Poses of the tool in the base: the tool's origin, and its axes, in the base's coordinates. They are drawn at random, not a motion.
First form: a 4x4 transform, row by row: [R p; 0 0 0 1], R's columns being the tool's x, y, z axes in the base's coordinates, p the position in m. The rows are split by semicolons.
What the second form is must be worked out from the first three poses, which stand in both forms.
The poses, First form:
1: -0.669, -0.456, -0.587, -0.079; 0.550, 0.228, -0.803, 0.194; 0.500, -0.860, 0.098, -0.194; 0, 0, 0, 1
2: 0.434, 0.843, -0.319, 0.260; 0.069, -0.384, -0.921, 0.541; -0.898, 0.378, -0.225, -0.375; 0, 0, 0, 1
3: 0.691, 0.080, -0.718, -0.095; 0.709, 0.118, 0.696, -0.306; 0.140, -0.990, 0.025, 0.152; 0, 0, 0, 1
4: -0.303, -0.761, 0.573, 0.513; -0.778, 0.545, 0.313, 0.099; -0.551, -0.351, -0.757, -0.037; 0, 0, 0, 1
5: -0.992, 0.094, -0.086, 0.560; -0.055, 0.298, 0.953, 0.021; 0.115, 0.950, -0.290, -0.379; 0, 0, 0, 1
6: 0.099, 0.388, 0.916, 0.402; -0.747, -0.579, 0.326, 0.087; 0.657, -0.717, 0.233, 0.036; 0, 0, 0, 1
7: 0.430, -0.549, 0.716, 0.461; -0.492, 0.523, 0.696, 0.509; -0.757, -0.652, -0.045, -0.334; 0, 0, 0, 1
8: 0.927, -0.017, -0.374, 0.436; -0.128, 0.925, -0.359, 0.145; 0.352, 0.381, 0.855, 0.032; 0, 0, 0, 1
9: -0.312, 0.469, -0.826, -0.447; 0.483, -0.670, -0.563, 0.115; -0.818, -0.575, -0.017, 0.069; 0, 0, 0, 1
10: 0.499, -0.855, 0.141, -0.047; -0.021, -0.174, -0.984, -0.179; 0.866, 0.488, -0.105, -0.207; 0, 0, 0, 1
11: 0.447, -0.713, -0.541, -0.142; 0.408, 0.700, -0.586, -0.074; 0.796, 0.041, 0.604, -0.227; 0, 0, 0, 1
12: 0.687, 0.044, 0.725, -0.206; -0.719, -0.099, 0.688, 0.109; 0.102, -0.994, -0.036, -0.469; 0, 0, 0, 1
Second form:
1:
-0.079, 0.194, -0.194
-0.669, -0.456, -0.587
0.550, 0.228, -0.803
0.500, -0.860, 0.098

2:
0.260, 0.541, -0.375
0.434, 0.843, -0.319
0.069, -0.384, -0.921
-0.898, 0.378, -0.225

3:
-0.095, -0.306, 0.152
0.691, 0.080, -0.718
0.709, 0.118, 0.696
0.140, -0.990, 0.025

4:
0.513, 0.099, -0.037
-0.303, -0.761, 0.573
-0.778, 0.545, 0.313
-0.551, -0.351, -0.757

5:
0.560, 0.021, -0.379
-0.992, 0.094, -0.086
-0.055, 0.298, 0.953
0.115, 0.950, -0.290

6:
0.402, 0.087, 0.036
0.099, 0.388, 0.916
-0.747, -0.579, 0.326
0.657, -0.717, 0.233

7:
0.461, 0.509, -0.334
0.430, -0.549, 0.716
-0.492, 0.523, 0.696
-0.757, -0.652, -0.045

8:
0.436, 0.145, 0.032
0.927, -0.017, -0.374
-0.128, 0.925, -0.359
0.352, 0.381, 0.855

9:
-0.447, 0.115, 0.069
-0.312, 0.469, -0.826
0.483, -0.670, -0.563
-0.818, -0.575, -0.017

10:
-0.047, -0.179, -0.207
0.499, -0.855, 0.141
-0.021, -0.174, -0.984
0.866, 0.488, -0.105

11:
-0.142, -0.074, -0.227
0.447, -0.713, -0.541
0.408, 0.700, -0.586
0.796, 0.041, 0.604

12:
-0.206, 0.109, -0.469
0.687, 0.044, 0.725
-0.719, -0.099, 0.688
0.102, -0.994, -0.036

